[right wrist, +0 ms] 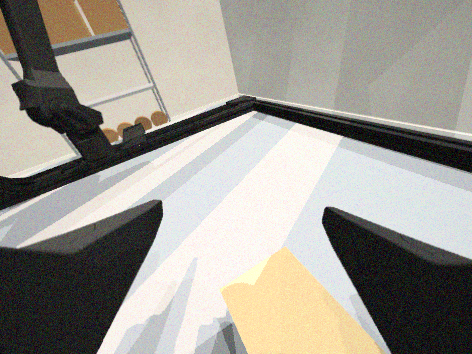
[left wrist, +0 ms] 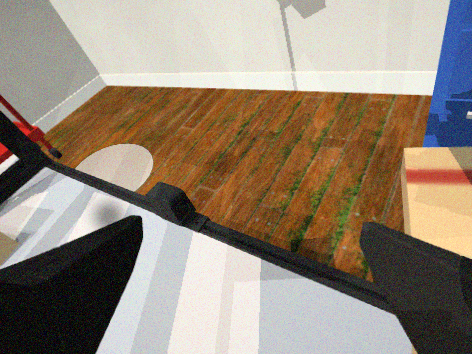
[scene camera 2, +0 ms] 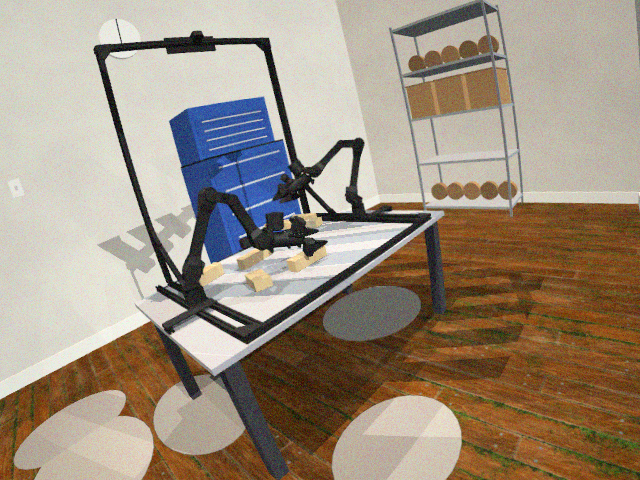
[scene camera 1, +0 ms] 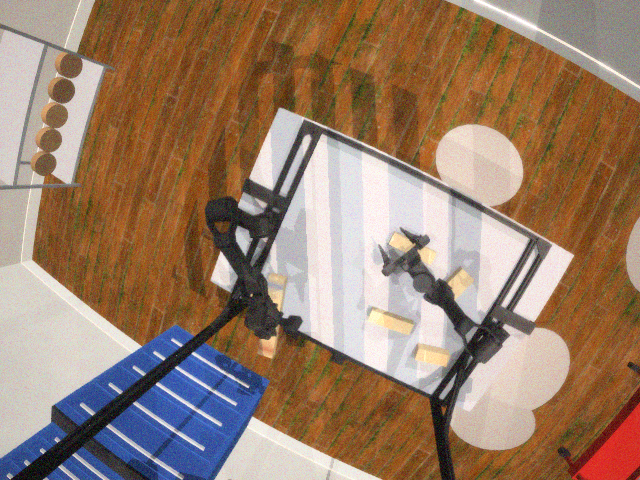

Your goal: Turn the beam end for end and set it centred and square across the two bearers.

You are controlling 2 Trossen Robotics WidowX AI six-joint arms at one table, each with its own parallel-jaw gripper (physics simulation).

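Frame: origin at the left arm's base, x ahead, y left, z up, level; centimetres.
Where they show: left gripper, fingertip midpoint: (left wrist: 253,229) (scene camera 2: 276,201) (scene camera 1: 286,337); right gripper, fingertip midpoint: (right wrist: 244,210) (scene camera 2: 322,236) (scene camera 1: 389,235); left arm's base, link origin: (right wrist: 100,155) (scene camera 2: 359,215) (scene camera 1: 271,219); right arm's base, link origin: (scene camera 2: 196,301).
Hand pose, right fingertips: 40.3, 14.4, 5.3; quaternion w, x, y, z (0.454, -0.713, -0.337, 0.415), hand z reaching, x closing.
Observation:
Each offset is from my right fingertips to the top centre of the thing, as dx, dy, dz. Level surfaces: height alone.
The pale wood beam @(-25.0, -49.8, -3.4) (scene camera 1: 273,341) (left wrist: 440,205), with a red band near one end, lies at the table's lower left edge in scene camera 1, partly hidden by the left arm. What it rests on cannot be made out. My left gripper (scene camera 2: 279,191) (left wrist: 253,229) is open and empty beside the beam, above the table edge. My right gripper (scene camera 1: 391,240) (scene camera 2: 321,236) (right wrist: 244,210) is open above one end of a plain wood block @(+9.5, -0.7, -2.8) (scene camera 1: 428,254) (scene camera 2: 302,261) (right wrist: 290,310), with nothing held. I cannot tell which blocks are the bearers.
More wood blocks, one tilted in the picture (scene camera 1: 460,282) (scene camera 2: 258,280), a long one @(+15.5, -28.2, -2.8) (scene camera 1: 390,320) (scene camera 2: 252,258) and a short one @(+36.3, -33.2, -2.2) (scene camera 1: 432,355) (scene camera 2: 211,272), lie on the table @(dz -7.2) (scene camera 1: 330,175). A black frame rail borders it. A blue cabinet (scene camera 1: 206,372) (scene camera 2: 183,134) stands behind.

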